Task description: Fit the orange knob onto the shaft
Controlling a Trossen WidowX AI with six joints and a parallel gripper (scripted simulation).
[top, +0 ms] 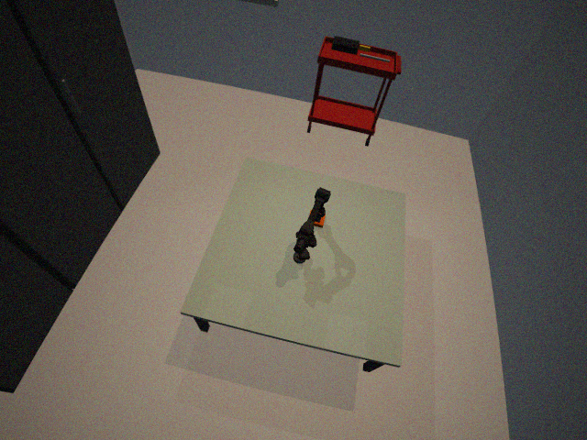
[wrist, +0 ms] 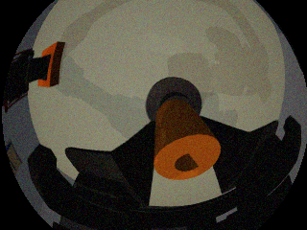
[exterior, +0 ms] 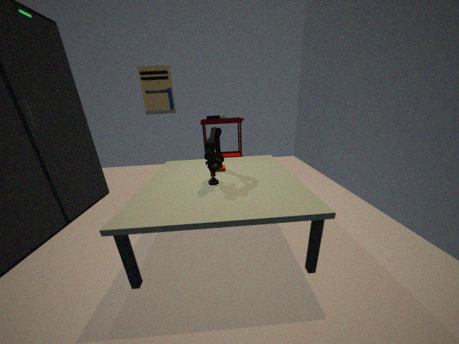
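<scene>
Right now my gripper tip is 20 mm below the orange knob. The rest, counted from my gripper tip: round pedestal (40 mm below, 10 mm ahead).
</scene>
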